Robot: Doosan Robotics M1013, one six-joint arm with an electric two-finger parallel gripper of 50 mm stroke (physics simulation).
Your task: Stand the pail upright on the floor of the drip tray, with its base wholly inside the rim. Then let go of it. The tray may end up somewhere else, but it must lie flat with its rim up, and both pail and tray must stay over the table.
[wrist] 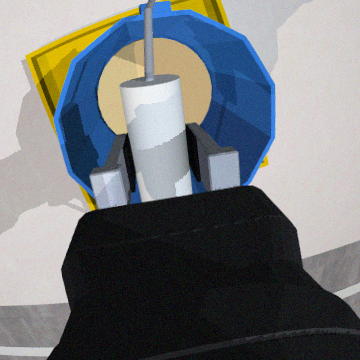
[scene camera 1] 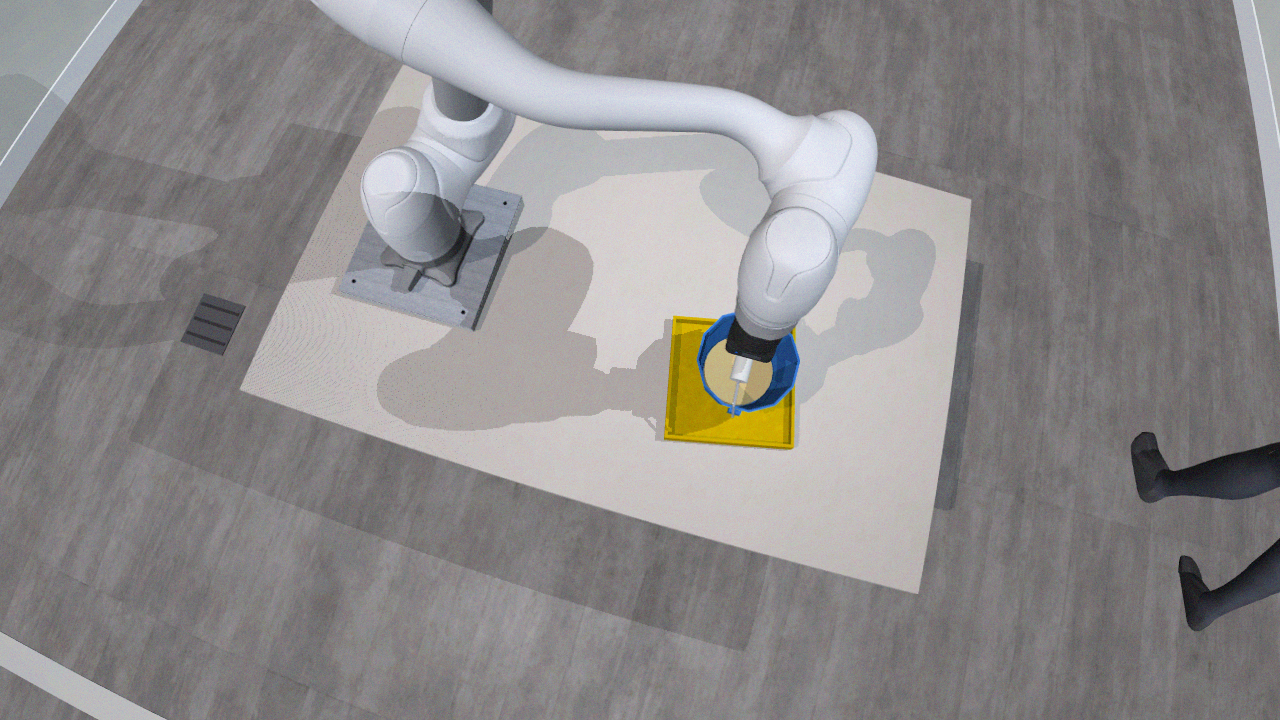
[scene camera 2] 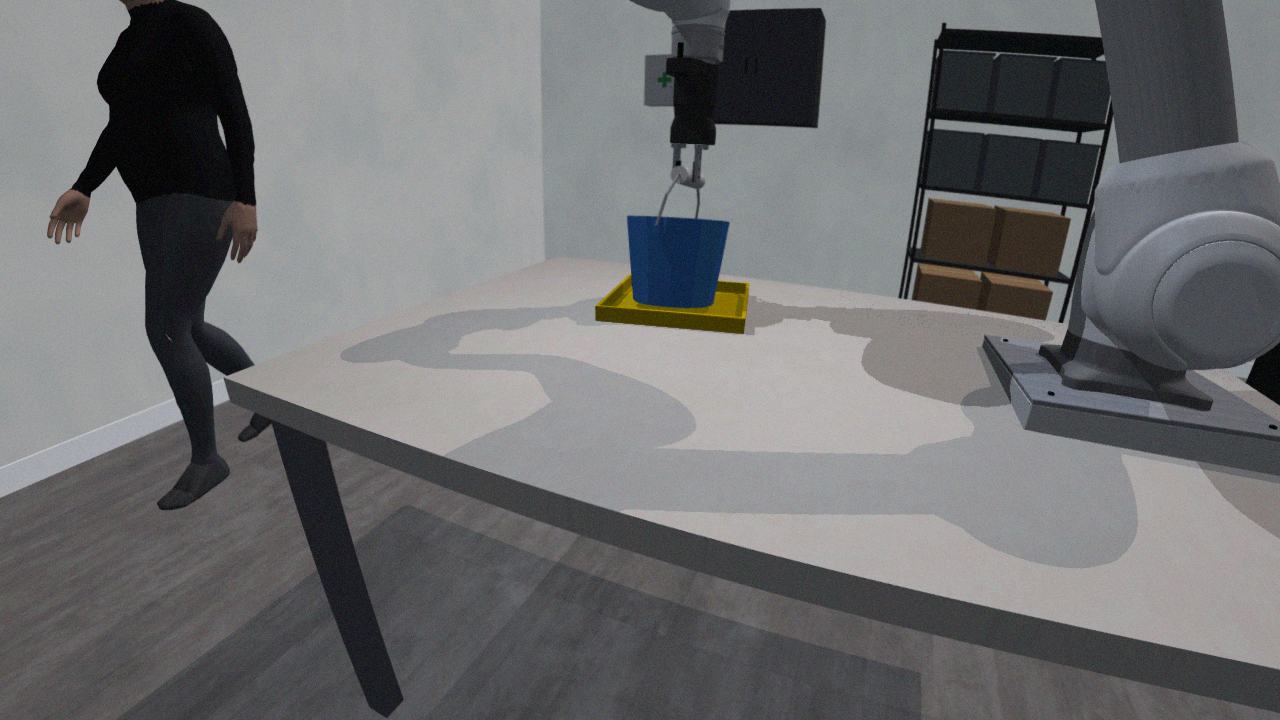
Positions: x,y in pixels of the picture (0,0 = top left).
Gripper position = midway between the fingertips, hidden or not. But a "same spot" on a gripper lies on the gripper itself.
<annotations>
gripper: wrist; scene camera 1 747,344; scene camera 2
same spot on gripper: (wrist: 217,167) = (scene camera 2: 675,143)
</annotations>
